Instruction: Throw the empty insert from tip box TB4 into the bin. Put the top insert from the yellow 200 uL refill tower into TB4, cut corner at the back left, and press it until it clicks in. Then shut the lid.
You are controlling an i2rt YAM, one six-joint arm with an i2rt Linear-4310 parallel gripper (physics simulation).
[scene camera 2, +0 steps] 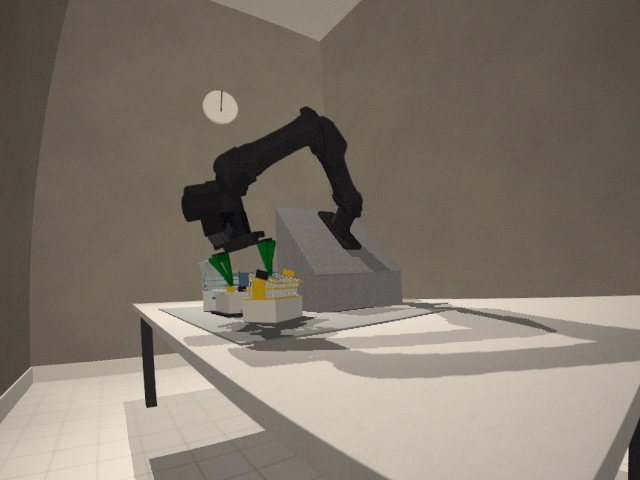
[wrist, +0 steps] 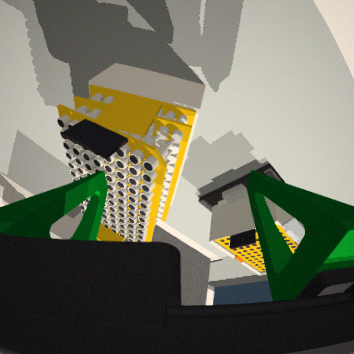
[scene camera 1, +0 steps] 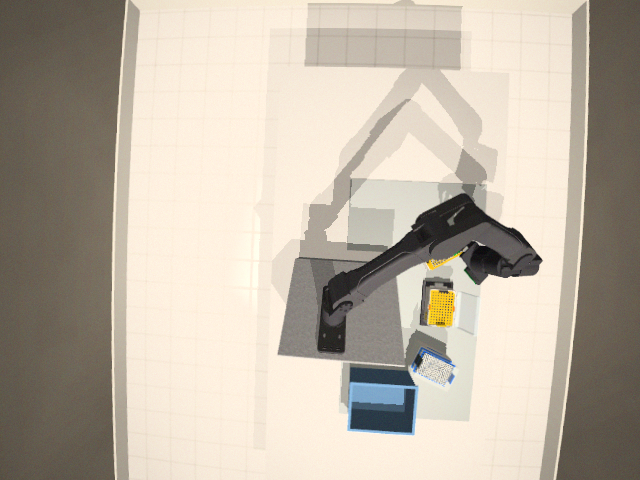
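Observation:
The yellow refill tower has stacked yellow layers on a pale base; the arm partly covers it in scene camera 1. Its top insert holds whitish tips and has a black tag at one end. TB4 stands in a dark holder with its clear lid open; a yellow insert with empty holes shows in it. My gripper is wide open with nothing between its green fingertips. One fingertip is over the tower's top in the wrist view, the other towards TB4.
The open blue bin stands beside the grey sloped arm base. A blue-edged box of whitish tips stands turned between the bin and TB4. The boxes stand on a pale mat near the table's edge.

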